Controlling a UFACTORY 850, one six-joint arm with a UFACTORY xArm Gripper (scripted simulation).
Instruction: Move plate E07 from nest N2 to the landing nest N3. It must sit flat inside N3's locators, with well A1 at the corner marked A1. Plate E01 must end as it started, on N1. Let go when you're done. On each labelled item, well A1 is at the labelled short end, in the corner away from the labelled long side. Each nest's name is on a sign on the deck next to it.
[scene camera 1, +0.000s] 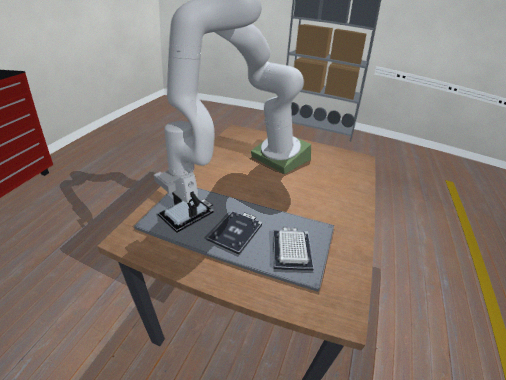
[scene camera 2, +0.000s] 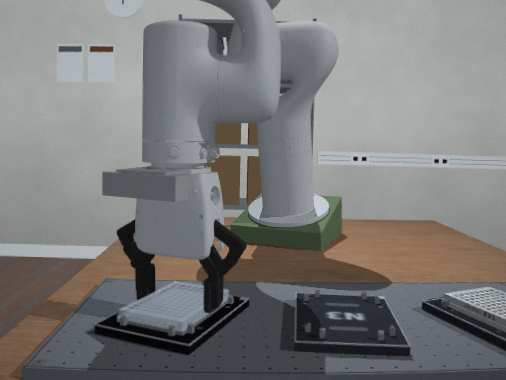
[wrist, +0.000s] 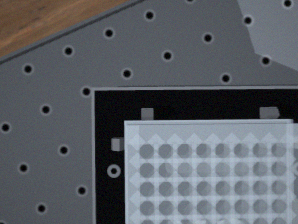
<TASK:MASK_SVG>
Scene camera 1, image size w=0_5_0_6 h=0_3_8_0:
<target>my gripper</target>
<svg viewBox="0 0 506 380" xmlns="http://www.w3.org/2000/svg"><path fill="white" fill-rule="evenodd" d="M190 172L187 175L176 176L180 177L180 179L173 181L176 185L176 191L172 192L174 205L182 202L182 200L188 204L189 217L192 218L196 215L196 207L199 206L200 201L198 199L195 175L193 172Z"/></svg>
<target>white well plate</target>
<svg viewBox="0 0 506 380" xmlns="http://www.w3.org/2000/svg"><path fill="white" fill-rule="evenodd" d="M279 231L280 263L285 261L285 263L303 264L303 262L306 262L305 264L308 264L304 233Z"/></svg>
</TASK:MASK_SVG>
